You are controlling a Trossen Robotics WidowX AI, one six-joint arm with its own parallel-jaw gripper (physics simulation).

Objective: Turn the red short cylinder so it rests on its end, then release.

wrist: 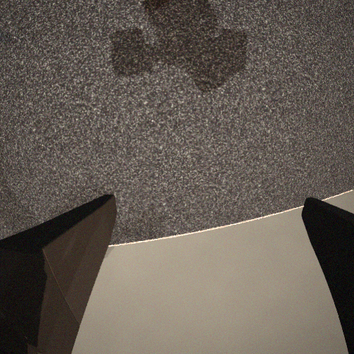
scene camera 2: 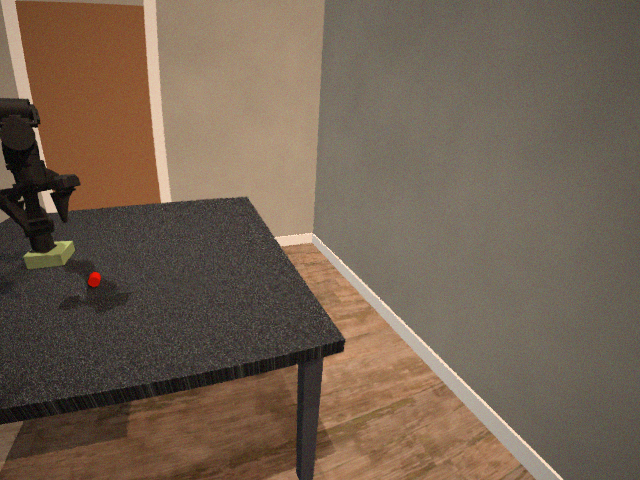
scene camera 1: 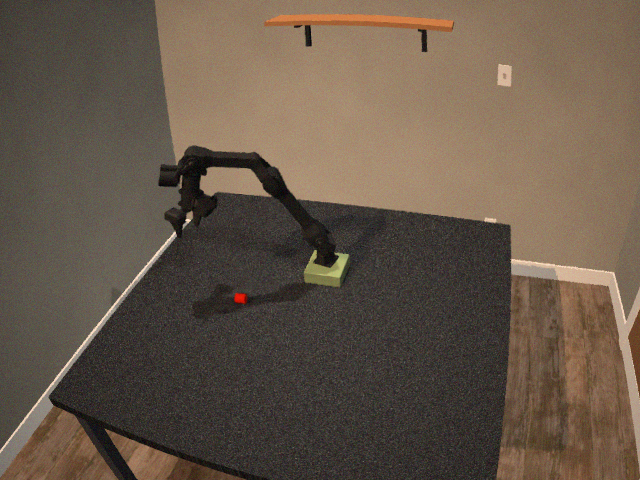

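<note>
The red short cylinder [scene camera 1: 240, 298] [scene camera 2: 94, 279] lies on its side on the dark table [scene camera 1: 361, 361] [scene camera 2: 206, 258] [wrist: 175, 140], at the edge of the arm's shadow. My gripper [scene camera 1: 187, 230] [scene camera 2: 45, 225] [wrist: 214, 206] is open and empty, its fingers wide apart and pointing down. It hangs high above the table, in scene camera 1 up and to the left of the cylinder, apart from it. In the wrist view the table and the arm's shadow show between and above the fingertips; the cylinder cannot be made out there.
The arm stands on a light green block [scene camera 1: 323, 279] [scene camera 2: 46, 259], to the right of the cylinder in scene camera 1. The table's far left edge passes under the gripper in that view. An orange shelf [scene camera 1: 356, 20] hangs high on the wall behind.
</note>
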